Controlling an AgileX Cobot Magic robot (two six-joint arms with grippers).
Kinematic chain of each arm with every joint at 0, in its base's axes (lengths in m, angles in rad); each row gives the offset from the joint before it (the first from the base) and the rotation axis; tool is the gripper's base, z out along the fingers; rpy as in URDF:
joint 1: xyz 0 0 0.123 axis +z
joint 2: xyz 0 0 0 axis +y
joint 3: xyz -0.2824 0 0.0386 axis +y
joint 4: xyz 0.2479 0 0.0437 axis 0.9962 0 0.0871
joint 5: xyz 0 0 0 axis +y
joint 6: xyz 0.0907 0 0.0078 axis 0.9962 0 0.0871
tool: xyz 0 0 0 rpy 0 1.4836 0
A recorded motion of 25 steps. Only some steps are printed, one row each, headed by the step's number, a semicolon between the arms.
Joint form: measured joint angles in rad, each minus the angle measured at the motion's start. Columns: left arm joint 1, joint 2, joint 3, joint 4, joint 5, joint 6; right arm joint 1, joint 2, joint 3, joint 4, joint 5, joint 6.
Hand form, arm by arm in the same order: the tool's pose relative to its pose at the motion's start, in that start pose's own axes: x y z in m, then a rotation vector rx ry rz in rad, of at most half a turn. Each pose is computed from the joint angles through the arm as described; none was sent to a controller.
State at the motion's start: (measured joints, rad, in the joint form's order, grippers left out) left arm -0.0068 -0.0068 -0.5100 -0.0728 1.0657 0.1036; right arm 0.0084 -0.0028 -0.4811 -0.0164 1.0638 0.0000
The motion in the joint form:
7: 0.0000 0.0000 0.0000 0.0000 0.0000 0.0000; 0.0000 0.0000 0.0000 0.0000 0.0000 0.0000
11: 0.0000 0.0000 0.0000 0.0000 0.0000 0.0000; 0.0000 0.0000 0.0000 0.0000 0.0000 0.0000
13: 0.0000 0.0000 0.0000 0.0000 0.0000 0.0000; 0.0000 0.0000 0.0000 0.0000 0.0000 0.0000
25: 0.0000 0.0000 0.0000 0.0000 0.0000 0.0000; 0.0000 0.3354 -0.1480 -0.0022 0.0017 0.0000
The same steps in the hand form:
7: 0.0000 0.0000 0.0000 0.0000 0.0000 0.0000; 0.0000 0.0000 0.0000 0.0000 0.0000 0.0000
11: 0.0000 0.0000 0.0000 0.0000 0.0000 0.0000; 0.0000 0.0000 0.0000 0.0000 0.0000 0.0000
13: 0.0000 0.0000 0.0000 0.0000 0.0000 0.0000; 0.0000 0.0000 0.0000 0.0000 0.0000 0.0000
25: 0.0000 0.0000 0.0000 0.0000 0.0000 0.0000; -0.0532 -0.0003 0.0212 0.0003 0.1891 -0.0039

